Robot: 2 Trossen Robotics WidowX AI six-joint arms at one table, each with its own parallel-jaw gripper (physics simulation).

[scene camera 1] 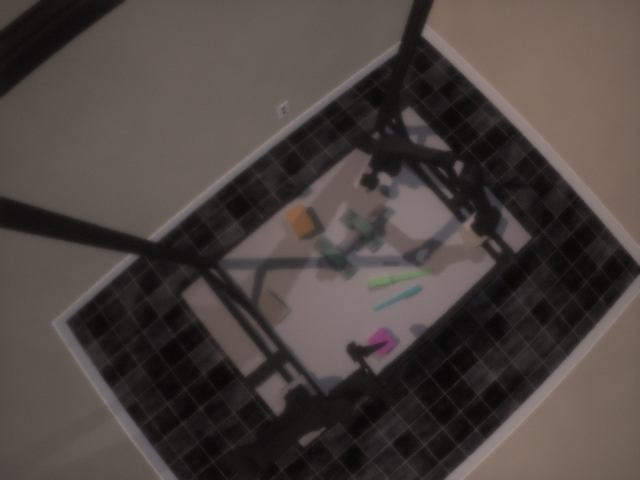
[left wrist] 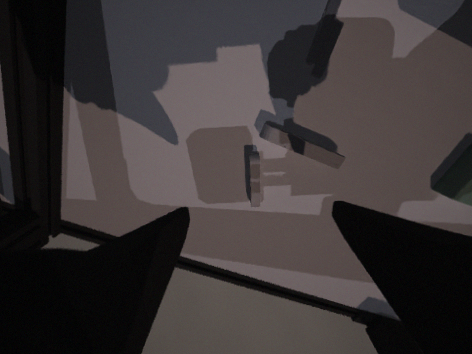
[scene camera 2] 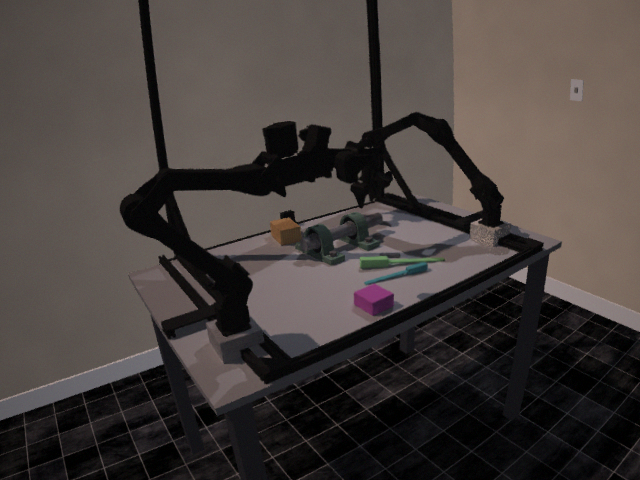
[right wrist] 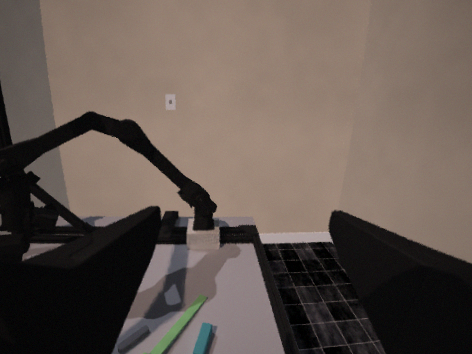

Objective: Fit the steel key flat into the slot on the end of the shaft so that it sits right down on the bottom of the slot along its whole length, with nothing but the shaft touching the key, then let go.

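Places are measured from the left arm's base along level axes (x ahead, y left, z up), in millimetres.
Pixels of known places: left gripper, fingertip midpoint: [scene camera 1: 370,171] [left wrist: 259,211] [scene camera 2: 366,204] [right wrist: 21,260]; right gripper, fingertip midpoint: [scene camera 1: 397,354] [scene camera 2: 360,154] [right wrist: 246,217]; left arm's base, link origin: [scene camera 1: 480,226] [scene camera 2: 491,223] [right wrist: 203,225]; right arm's base, link origin: [scene camera 1: 299,395] [scene camera 2: 233,326].
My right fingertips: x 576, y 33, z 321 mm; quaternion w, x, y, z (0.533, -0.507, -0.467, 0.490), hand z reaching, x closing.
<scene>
Ahead of a thing's pixels: the offset from my right fingertips to its top centre.
The grey shaft @(182 mm back, 327 mm right, 303 mm down) [scene camera 1: 349,243] [scene camera 2: 337,232] lies level in two green supports; its slot cannot be made out. In the left wrist view, a small steel-grey bar @(401 mm back, 477 mm right, 365 mm down) [left wrist: 255,179], apparently the key, lies on the table beyond the gap between the fingertips, apart from the shaft. A longer grey bar @(380 mm back, 434 mm right, 361 mm down) [left wrist: 310,147] lies at an angle beside it. My left gripper [left wrist: 259,211] [scene camera 2: 373,193] is open and empty, above the table near the shaft's far end. My right gripper [right wrist: 246,217] is open and empty, high over the table and facing the far wall.
An orange block @(71 mm back, 508 mm right, 323 mm down) [scene camera 1: 299,221] [scene camera 2: 285,230] stands behind the shaft. A green tool @(223 mm back, 93 mm right, 346 mm down) [scene camera 1: 400,278] [scene camera 2: 374,262], a teal tool @(152 mm back, 46 mm right, 354 mm down) [scene camera 1: 398,298] [scene camera 2: 397,273] and a magenta block @(1 mm back, 33 mm left, 340 mm down) [scene camera 1: 381,341] [scene camera 2: 373,299] lie in front. Another grey bar @(230 mm back, 158 mm right, 368 mm down) [scene camera 2: 388,255] [right wrist: 134,339] lies near the green tool.
</scene>
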